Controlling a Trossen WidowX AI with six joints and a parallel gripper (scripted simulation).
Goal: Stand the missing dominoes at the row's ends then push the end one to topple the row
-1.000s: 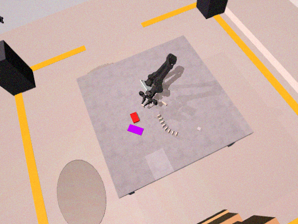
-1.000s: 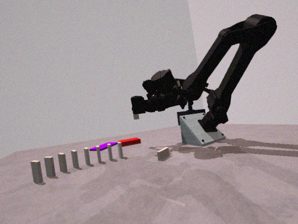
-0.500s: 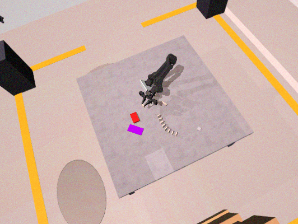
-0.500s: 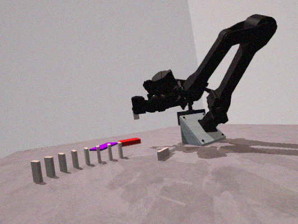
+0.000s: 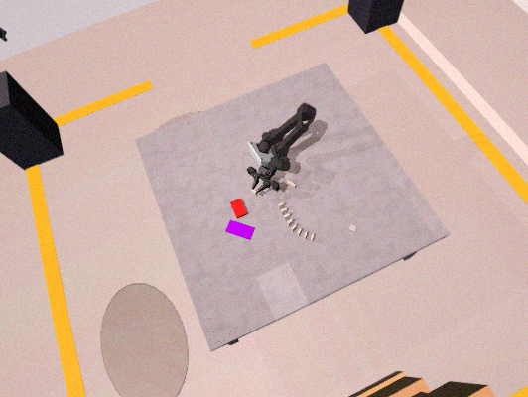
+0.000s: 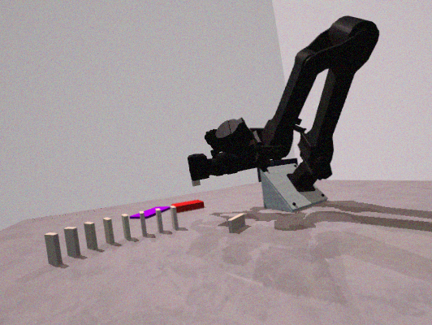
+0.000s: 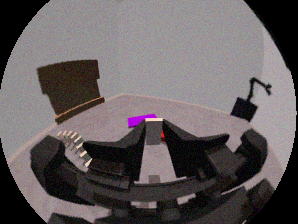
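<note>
Now: gripper tip 12 cm above the flat red patch and 10 cm to the left of it. From my gripper tip the other things lie so: flat purple patch (14 cm to the right, 12 cm below, 12 cm ahead).
</note>
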